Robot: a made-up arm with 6 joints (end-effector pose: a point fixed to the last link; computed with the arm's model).
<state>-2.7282 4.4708 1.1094 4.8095 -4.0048 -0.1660</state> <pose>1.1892 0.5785 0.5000 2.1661 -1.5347 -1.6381</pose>
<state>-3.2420 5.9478 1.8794 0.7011 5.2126 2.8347</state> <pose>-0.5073 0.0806 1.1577 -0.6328 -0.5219 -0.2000</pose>
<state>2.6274 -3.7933 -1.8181 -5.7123 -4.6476 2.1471</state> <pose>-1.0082 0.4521 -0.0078 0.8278 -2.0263 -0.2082</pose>
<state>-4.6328 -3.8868 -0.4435 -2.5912 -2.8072 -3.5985</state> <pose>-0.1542 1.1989 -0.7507 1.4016 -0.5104 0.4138</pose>
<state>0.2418 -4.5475 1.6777 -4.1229 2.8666 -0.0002</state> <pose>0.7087 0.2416 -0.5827 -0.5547 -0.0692 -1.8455</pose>
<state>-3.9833 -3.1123 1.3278 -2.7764 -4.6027 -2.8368</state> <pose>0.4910 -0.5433 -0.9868 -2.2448 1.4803 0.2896</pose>
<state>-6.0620 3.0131 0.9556 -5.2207 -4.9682 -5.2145</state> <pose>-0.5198 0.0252 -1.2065 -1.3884 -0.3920 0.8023</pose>
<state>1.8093 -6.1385 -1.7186 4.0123 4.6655 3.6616</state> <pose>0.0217 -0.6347 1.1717 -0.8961 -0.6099 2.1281</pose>
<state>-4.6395 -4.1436 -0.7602 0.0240 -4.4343 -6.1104</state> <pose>-0.1502 1.4980 -0.2734 2.0652 -2.2698 0.0829</pose>
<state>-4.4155 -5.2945 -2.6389 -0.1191 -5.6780 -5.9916</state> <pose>-0.0006 -0.1006 0.6945 0.9756 -0.7813 1.8727</pose>
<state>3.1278 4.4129 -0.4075 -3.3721 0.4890 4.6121</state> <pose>1.4941 -0.0714 -0.6793 -2.3474 1.7864 -0.5599</pose>
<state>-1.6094 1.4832 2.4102 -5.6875 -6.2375 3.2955</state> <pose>0.0291 -0.3090 -0.3652 -0.9872 2.4279 0.9786</pose>
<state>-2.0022 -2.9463 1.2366 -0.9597 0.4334 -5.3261</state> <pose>0.4322 0.9459 -0.7953 -1.1798 -1.0891 -1.3191</pose>
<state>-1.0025 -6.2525 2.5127 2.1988 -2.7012 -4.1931</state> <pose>0.1967 -0.3137 0.5515 -0.0538 -0.9544 -0.9216</pose>
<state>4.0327 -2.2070 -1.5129 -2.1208 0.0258 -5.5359</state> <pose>0.1871 0.1753 -1.0844 -1.2232 -2.5864 0.8394</pose>
